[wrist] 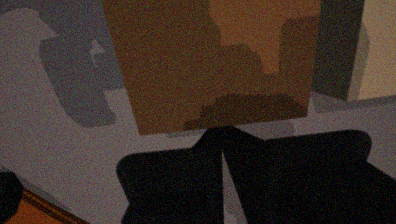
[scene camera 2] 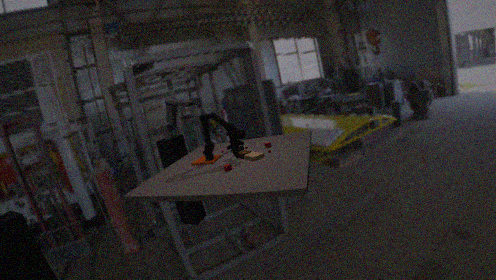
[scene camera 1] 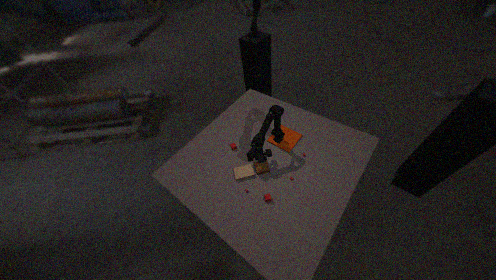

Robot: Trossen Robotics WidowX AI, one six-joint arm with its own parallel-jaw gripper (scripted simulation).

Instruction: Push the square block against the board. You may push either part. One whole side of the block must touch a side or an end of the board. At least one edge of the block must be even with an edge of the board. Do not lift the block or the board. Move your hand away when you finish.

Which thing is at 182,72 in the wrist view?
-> A square block.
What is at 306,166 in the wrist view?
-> My gripper.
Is my gripper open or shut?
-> Shut.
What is my gripper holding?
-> Nothing.
